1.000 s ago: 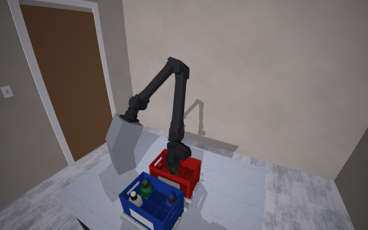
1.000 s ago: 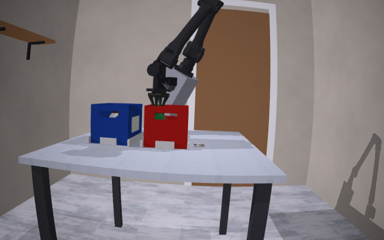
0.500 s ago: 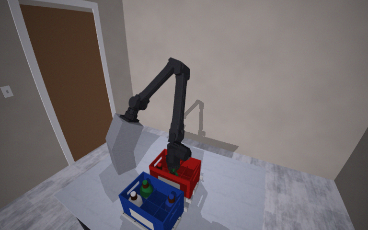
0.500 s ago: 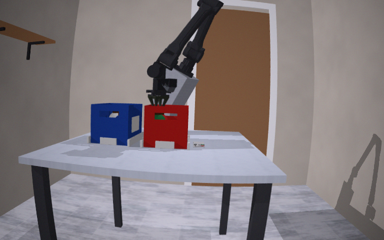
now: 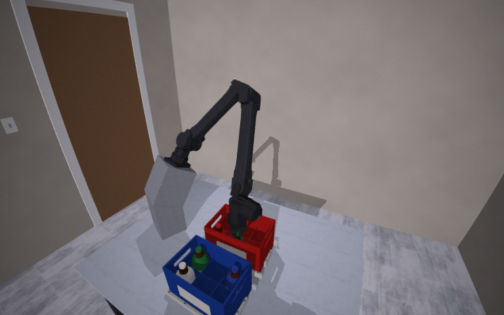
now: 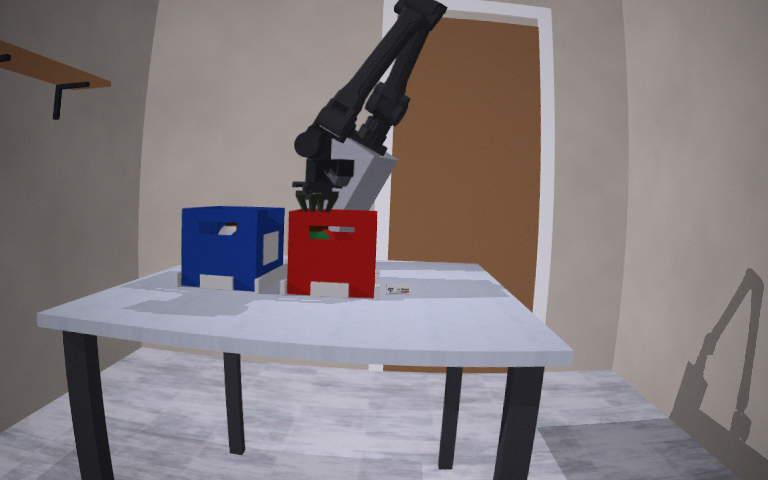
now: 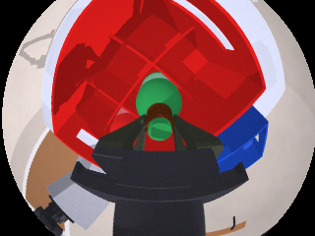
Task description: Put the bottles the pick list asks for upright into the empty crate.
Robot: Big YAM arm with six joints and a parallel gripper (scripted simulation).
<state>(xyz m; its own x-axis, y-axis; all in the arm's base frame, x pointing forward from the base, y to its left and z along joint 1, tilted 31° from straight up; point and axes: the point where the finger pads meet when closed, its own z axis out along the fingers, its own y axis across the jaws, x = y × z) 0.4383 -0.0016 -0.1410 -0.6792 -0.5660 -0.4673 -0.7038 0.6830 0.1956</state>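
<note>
Now: hand 7 cm above the red crate, 5 cm to the right of it and 1 cm past it. From my hand the other things lie so: blue crate: 20 cm to the right, 7 cm below; red-label bottle: 10 cm behind, 6 cm below; blue bottle: 15 cm to the right, 9 cm ahead, 6 cm below.
</note>
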